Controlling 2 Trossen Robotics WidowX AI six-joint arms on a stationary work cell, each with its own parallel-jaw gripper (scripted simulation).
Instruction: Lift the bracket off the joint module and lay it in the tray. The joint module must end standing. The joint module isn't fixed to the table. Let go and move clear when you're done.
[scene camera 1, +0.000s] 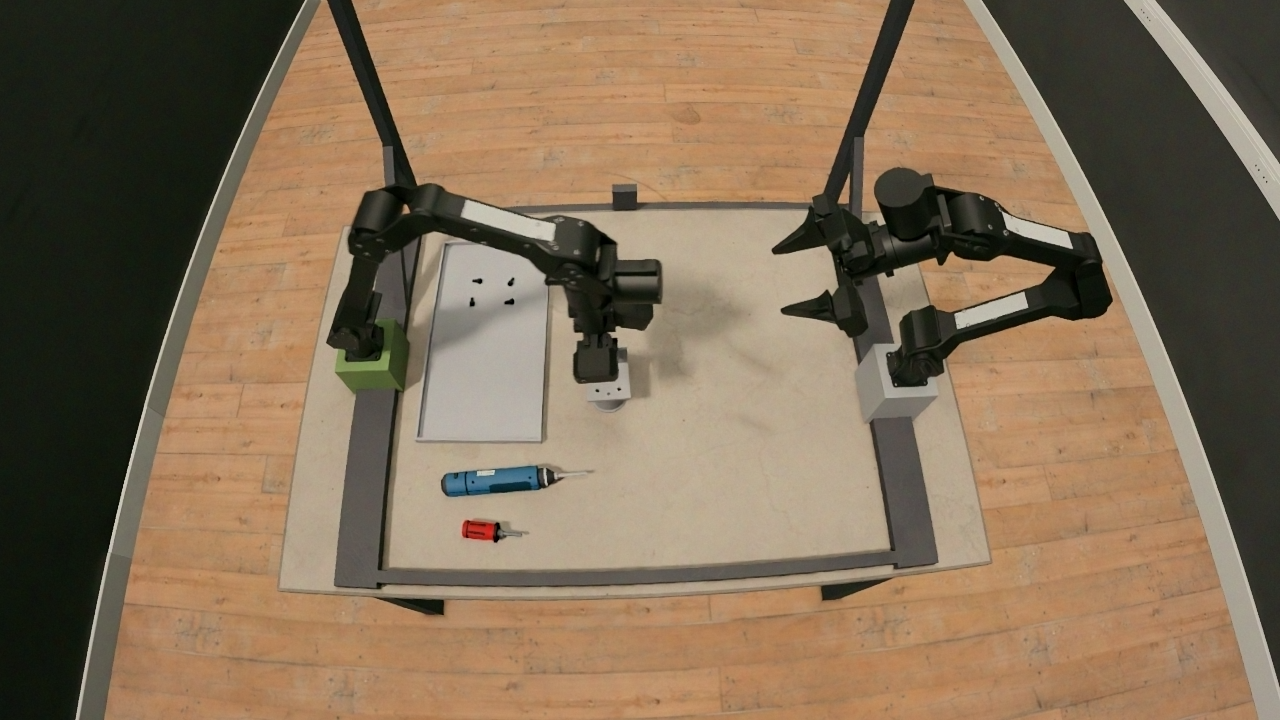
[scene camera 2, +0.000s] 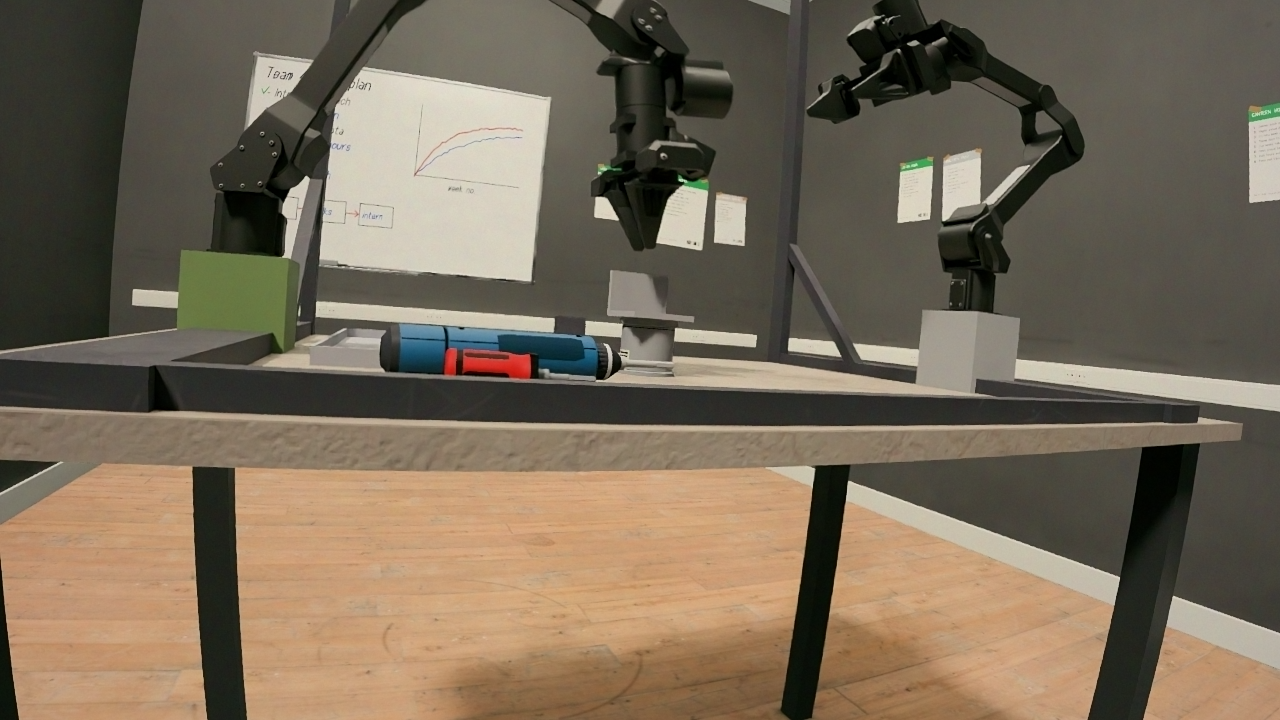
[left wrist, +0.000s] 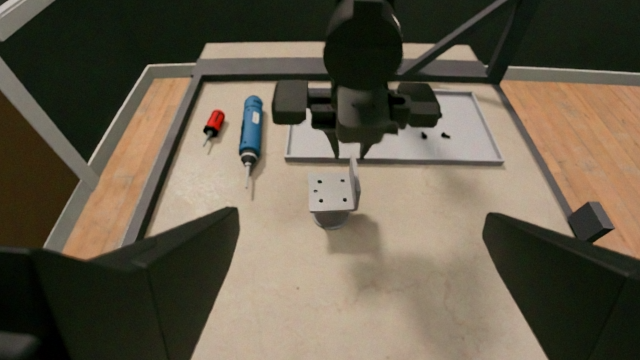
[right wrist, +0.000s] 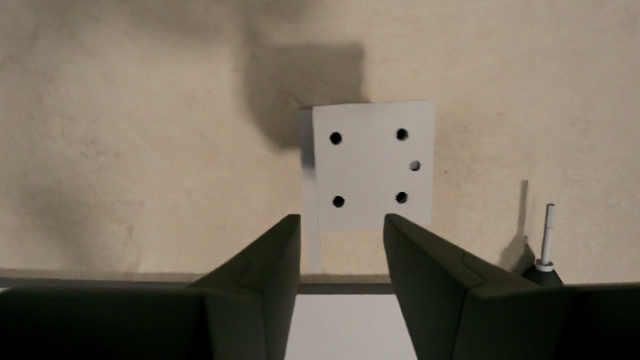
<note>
In view: my left gripper (scene camera 1: 776, 281), my right gripper (scene camera 2: 644, 250), a grey L-shaped bracket (scene camera 2: 629, 292), a grey round joint module (scene camera 2: 646, 339), a small red screwdriver (scene camera 2: 480, 363), a blue electric screwdriver (scene camera 2: 404, 348) and a grey tray (scene camera 1: 483, 379).
The grey L-shaped bracket is seen too in scene camera 1 (scene camera 1: 622, 382), in the left wrist view (left wrist: 331, 191) and in the right wrist view (right wrist: 370, 167). The small red screwdriver also shows in scene camera 1 (scene camera 1: 471, 529). The blue electric screwdriver also shows in scene camera 1 (scene camera 1: 527, 478) and in the left wrist view (left wrist: 250, 137).
</note>
